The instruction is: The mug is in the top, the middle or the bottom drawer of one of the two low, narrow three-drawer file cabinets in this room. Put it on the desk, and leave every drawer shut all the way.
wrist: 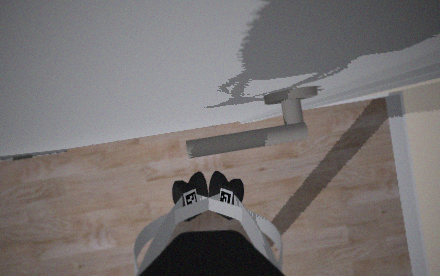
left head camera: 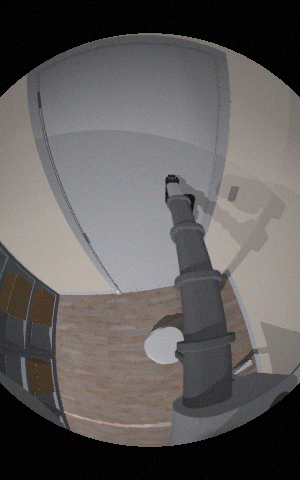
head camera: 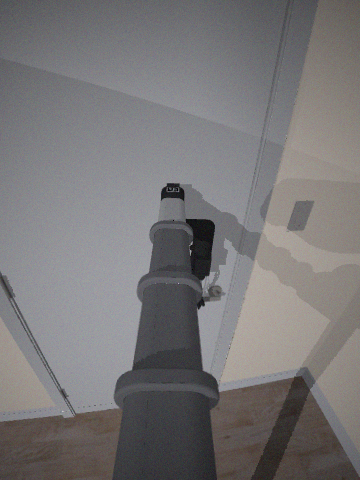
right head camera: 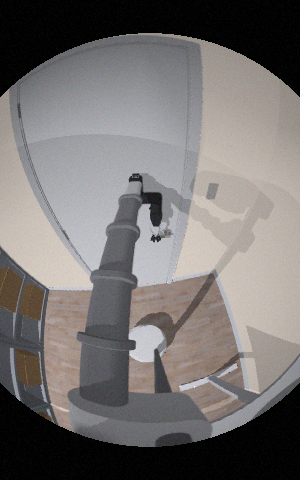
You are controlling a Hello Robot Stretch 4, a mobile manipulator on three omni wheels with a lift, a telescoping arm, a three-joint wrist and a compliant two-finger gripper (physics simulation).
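Pixels of known places: gripper, fingertip midpoint: (wrist: 208, 186) (right head camera: 155, 240); robot's base, origin of the base link: (left head camera: 164, 343) (right head camera: 145, 341).
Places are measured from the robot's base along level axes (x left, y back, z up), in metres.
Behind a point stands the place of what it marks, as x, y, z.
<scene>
My gripper (wrist: 208, 186) {-0.089, -0.637, 0.903} (right head camera: 156, 238) {-0.089, -0.637, 0.903} is shut with its two dark fingertips together and nothing between them. It hangs at the end of the long extended arm (head camera: 167, 320) {0.000, -0.251, 1.326} (left head camera: 205, 310) {0.002, -0.129, 1.329} (right head camera: 107, 310) {-0.007, -0.128, 1.329}, close in front of a grey door (head camera: 100, 150) {0.176, -0.677, 1.404} (left head camera: 125, 100) {0.164, -0.679, 1.682} (right head camera: 100, 100) {0.123, -0.685, 1.693} (wrist: 100, 60) {-0.055, -0.713, 1.074}. The door's lever handle (wrist: 240, 142) {-0.120, -0.680, 0.905} (head camera: 215, 291) {-0.172, -0.714, 0.905} (right head camera: 167, 233) {-0.173, -0.706, 0.900} is just beyond the fingertips in the wrist view, apart from them. The door looks shut. The mug, the file cabinets and the desk cannot be made out in these views.
A white round object (left head camera: 164, 345) {0.011, 0.005, 0.187} (right head camera: 146, 342) {-0.014, -0.007, 0.187} stands on the wood floor beneath the arm. A shelf at the left holds brown boxes (left head camera: 16, 296) {1.469, -0.136, 0.689} (right head camera: 10, 290) {1.472, -0.150, 0.640}. A cream wall with a small plate (head camera: 300, 215) {-0.439, -0.784, 1.198} (left head camera: 233, 193) {-0.444, -0.785, 1.195} (right head camera: 212, 191) {-0.445, -0.785, 1.191} is right of the door. White bars (right head camera: 208, 377) lie low at the right.
</scene>
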